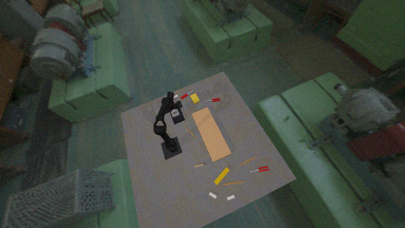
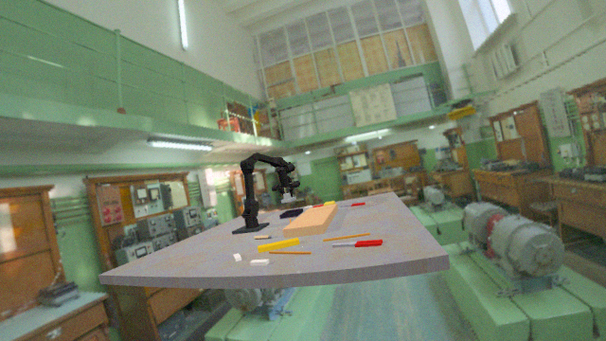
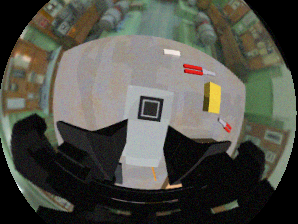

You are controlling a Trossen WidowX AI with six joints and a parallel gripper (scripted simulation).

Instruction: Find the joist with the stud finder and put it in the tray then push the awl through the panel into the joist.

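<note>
The dark tray is 10 mm to the right of my gripper tip and 110 mm below it. Also, from my gripper tip: square indicator: 20 mm to the left, 30 mm above; stud finder: 10 mm to the left, 20 mm above; awl: 60 mm ahead, 570 mm to the right, 110 mm below.
</note>
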